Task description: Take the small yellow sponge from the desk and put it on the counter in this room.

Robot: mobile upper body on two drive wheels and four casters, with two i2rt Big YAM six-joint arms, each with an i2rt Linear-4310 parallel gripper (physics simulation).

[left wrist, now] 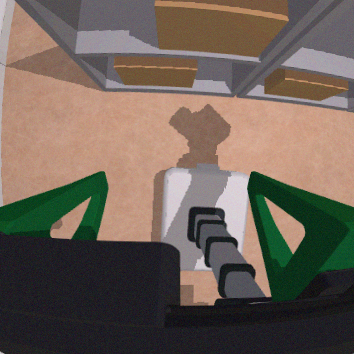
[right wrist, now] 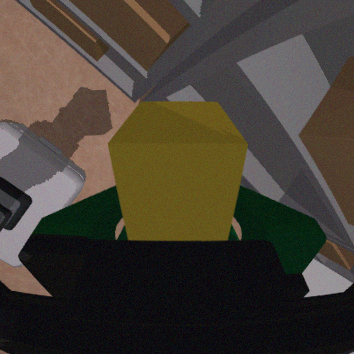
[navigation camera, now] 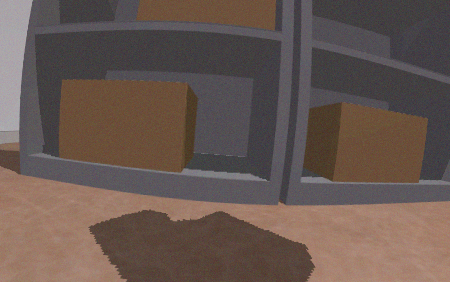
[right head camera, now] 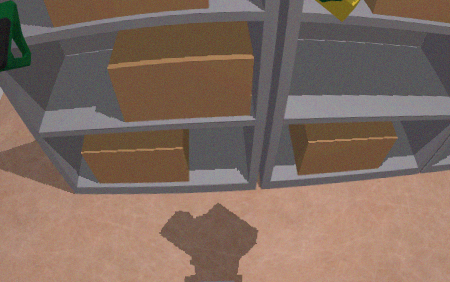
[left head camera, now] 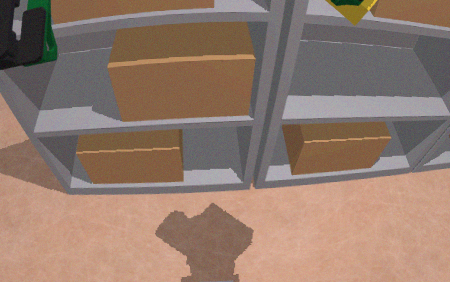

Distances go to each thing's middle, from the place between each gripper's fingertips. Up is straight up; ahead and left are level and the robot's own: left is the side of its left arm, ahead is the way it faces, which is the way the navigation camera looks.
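Small yellow sponge (right wrist: pixel 177 165): 2 cm above my right hand, 1 cm behind it. My left gripper, in sight: 60 mm above the sponge, 240 mm short of it, 440 mm to the left of it.
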